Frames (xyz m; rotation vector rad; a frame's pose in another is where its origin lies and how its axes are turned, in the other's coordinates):
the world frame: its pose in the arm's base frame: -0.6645 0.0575 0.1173 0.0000 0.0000 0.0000
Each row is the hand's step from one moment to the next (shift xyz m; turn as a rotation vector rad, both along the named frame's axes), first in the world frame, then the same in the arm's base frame.
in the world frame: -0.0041 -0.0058 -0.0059 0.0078 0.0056 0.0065
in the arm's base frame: -0.0041 -0.0058 -0.0059 0.0078 0.0056 0.0065
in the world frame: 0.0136 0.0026 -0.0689 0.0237 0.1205 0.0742
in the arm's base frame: 0.0136 0.0026 -0.0689 0.0237 0.1205 0.0742
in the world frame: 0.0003 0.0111 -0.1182 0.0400 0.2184 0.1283
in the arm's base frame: 0.0003 0.0111 -0.1182 0.0400 0.2184 0.1283
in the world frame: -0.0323 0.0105 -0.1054 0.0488 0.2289 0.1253
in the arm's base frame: -0.0323 0.0105 -0.1054 0.0488 0.2289 0.1253
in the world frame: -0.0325 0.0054 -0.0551 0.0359 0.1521 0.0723
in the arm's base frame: -0.0325 0.0054 -0.0551 0.0359 0.1521 0.0723
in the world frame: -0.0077 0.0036 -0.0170 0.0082 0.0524 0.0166
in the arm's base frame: -0.0077 0.0036 -0.0170 0.0082 0.0524 0.0166
